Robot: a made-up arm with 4 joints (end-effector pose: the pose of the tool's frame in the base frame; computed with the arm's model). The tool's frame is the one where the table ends. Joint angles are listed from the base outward.
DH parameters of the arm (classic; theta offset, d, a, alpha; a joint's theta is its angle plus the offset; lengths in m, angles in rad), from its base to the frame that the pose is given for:
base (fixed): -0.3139 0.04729 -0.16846 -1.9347
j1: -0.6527 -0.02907 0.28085 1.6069
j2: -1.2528 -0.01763 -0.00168 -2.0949
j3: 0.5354 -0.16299 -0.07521 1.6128
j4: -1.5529 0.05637 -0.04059 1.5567
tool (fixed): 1.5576 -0.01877 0 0
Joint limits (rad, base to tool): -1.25..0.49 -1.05..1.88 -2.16..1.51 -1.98..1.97
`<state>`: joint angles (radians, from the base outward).
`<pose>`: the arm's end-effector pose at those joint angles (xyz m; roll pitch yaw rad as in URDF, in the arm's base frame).
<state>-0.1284 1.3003 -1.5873 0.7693</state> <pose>-0.0622 -0.0933 0.2286 -1.5755 0.3221 2.7712</pose>
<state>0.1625 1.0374 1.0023 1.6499</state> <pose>0.0324 -0.0156 0.3573 0.8846 -0.5569 -0.3626</pose>
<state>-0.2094 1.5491 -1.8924 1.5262</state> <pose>-0.0200 -0.1472 0.2824 -0.4979 0.5036 -2.9740</pose>
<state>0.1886 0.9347 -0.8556 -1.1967</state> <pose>-0.0549 -0.0479 0.2609 2.6432 -0.5056 1.9253</pose>
